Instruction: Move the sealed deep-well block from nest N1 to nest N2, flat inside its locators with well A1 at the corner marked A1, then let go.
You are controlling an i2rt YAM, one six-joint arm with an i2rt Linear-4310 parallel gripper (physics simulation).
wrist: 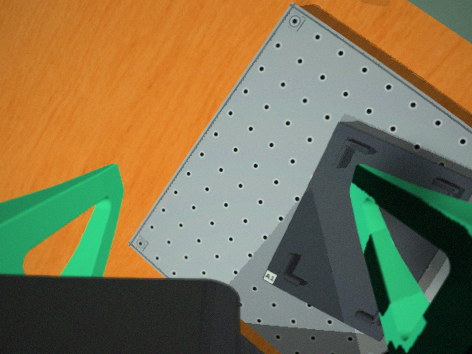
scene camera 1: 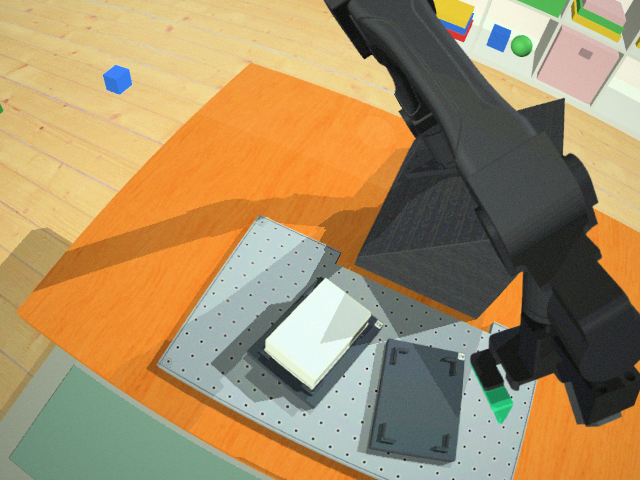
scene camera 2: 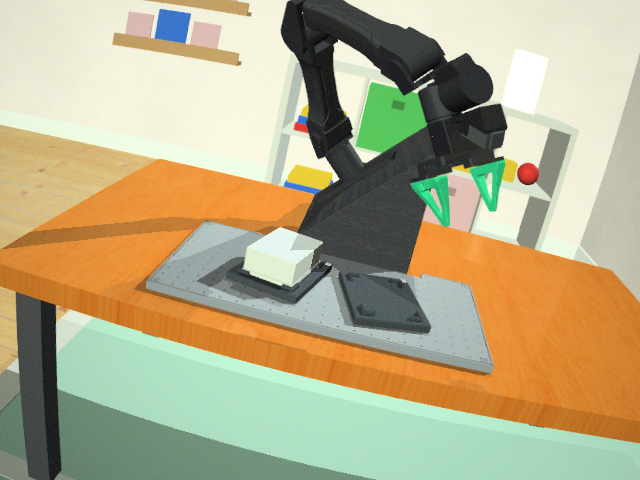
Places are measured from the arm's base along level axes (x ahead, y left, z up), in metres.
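Where they show: gripper, fingertip midpoint: (wrist: pixel 236 177) (scene camera 1: pixel 538 404) (scene camera 2: pixel 470 218); arm's base, link origin: (scene camera 2: pixel 356 178).
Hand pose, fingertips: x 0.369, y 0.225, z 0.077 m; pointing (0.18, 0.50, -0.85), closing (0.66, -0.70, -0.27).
Things, the pixels of their top centre, and the offset from my fingertips. "spot": a spot on its surface instead. Level surfaces: height alone.
- white sealed block, top centre: (scene camera 1: pixel 320 326) (scene camera 2: pixel 287 244) dy -0.266, dx -0.005, dz -0.123 m
- pale tag, surface spot: (scene camera 1: pixel 378 324) spot: dy -0.203, dx -0.073, dz -0.165 m
- grey perforated board, top centre: (wrist: pixel 418 313) (scene camera 1: pixel 370 361) (scene camera 2: pixel 330 284) dy -0.185, dx -0.021, dz -0.176 m
- orange table, surface height: dz -0.190 m
The white sealed block (scene camera 1: pixel 319 333) (scene camera 2: pixel 281 255) sits on a dark nest (scene camera 1: pixel 338 367) at the left; it looks level. A pale tag (scene camera 1: pixel 378 324) marks that nest's upper right corner in scene camera 1. The block's well A1 cannot be made out. The other dark nest (scene camera 1: pixel 418 403) (scene camera 2: pixel 382 302) (wrist: pixel 320 235) holds no block; its corner locators show, and its A1 tag (scene camera 1: pixel 461 355) (wrist: pixel 270 276) is at one corner. My gripper (scene camera 2: pixel 469 217) (wrist: pixel 236 177) is open and empty, high to the right of this nest. One green finger is mostly hidden in scene camera 1.
Both nests stand on a grey perforated board (scene camera 1: pixel 206 335) (scene camera 2: pixel 180 273) (wrist: pixel 240 165) on an orange table (scene camera 1: pixel 206 155) (scene camera 2: pixel 542 310) (wrist: pixel 100 85). A tall black wedge-shaped stand (scene camera 1: pixel 429 222) (scene camera 2: pixel 361 232) rises behind the board. The arm reaches over it from behind.
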